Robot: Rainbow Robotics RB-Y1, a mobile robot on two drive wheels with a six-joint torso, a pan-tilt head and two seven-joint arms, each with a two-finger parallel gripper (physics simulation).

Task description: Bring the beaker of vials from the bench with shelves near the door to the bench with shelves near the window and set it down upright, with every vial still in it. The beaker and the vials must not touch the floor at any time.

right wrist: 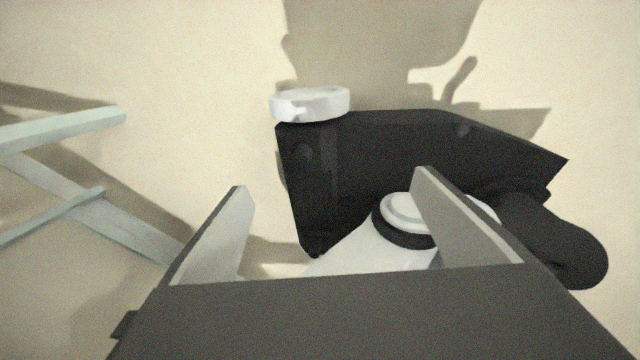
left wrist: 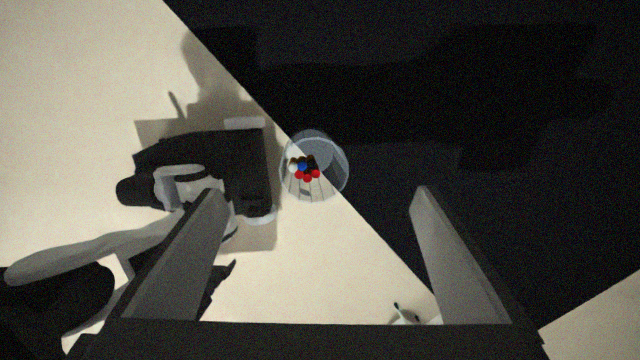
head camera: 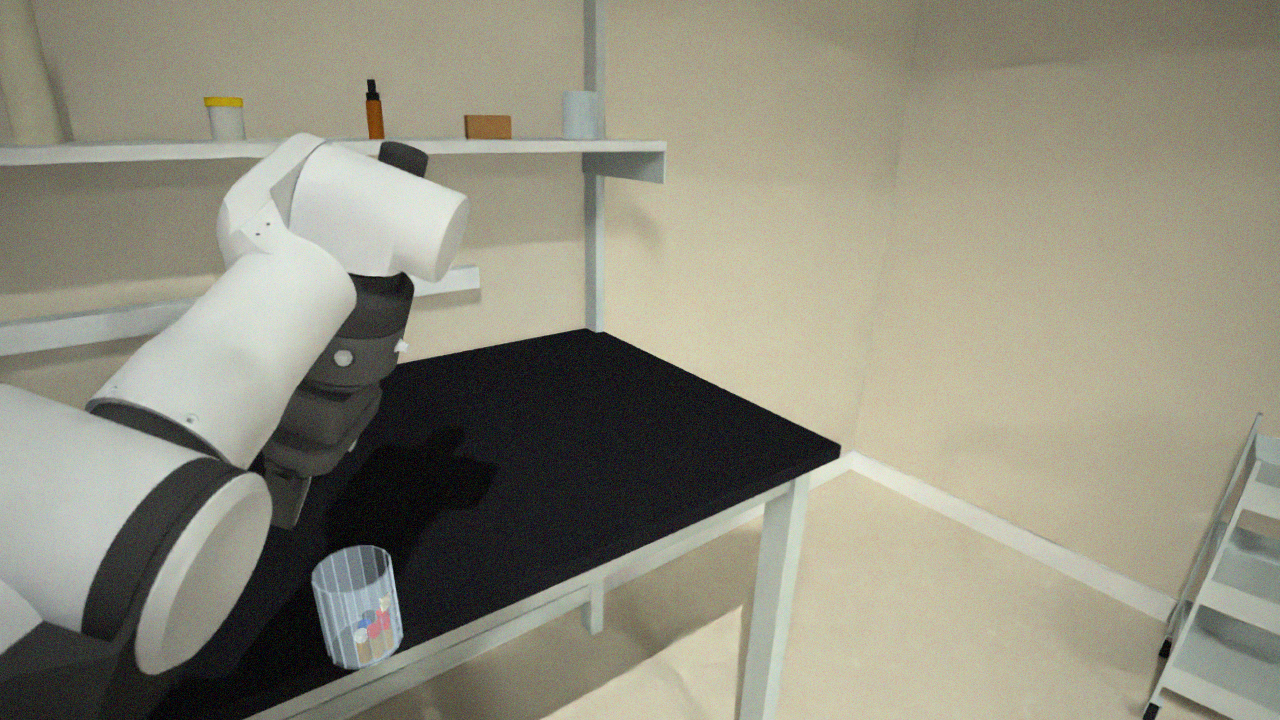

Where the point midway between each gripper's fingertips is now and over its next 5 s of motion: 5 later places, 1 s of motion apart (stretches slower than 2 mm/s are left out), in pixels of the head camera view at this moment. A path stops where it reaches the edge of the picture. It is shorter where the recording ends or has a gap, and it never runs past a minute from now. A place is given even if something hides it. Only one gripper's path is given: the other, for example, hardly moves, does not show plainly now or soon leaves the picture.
The left gripper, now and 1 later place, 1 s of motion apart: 314, 481; 167, 634
